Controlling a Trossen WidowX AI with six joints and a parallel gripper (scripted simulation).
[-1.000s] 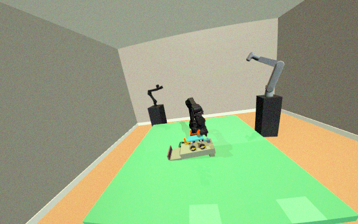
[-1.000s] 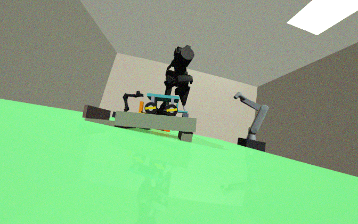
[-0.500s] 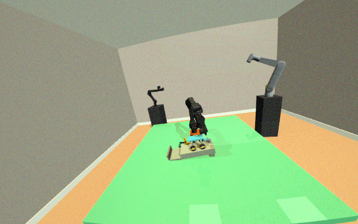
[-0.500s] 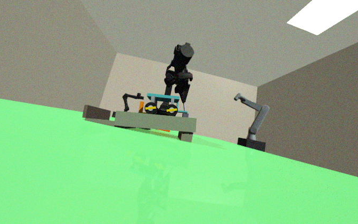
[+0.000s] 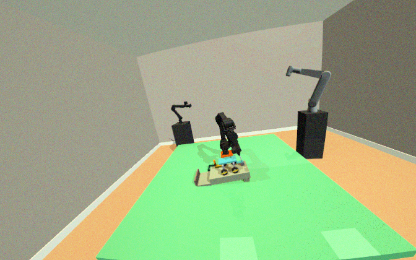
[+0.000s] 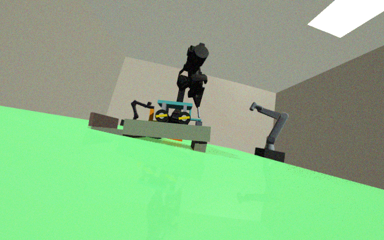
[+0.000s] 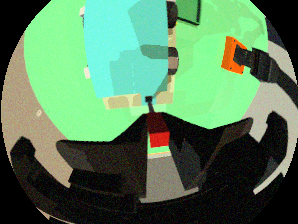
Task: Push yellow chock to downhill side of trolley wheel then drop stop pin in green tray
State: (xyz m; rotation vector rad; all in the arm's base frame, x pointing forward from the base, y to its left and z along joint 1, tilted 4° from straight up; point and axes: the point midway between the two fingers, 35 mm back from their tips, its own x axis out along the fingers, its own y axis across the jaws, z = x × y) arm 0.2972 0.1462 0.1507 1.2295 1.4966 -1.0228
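The trolley lies 8 cm to the right of my gripper tip, 6 cm below it and 3 cm ahead of it. Round my gripper tip: brown stop block: 33 cm to the right, 14 cm below, 7 cm ahead; then stop pin: right at my gripper tip.
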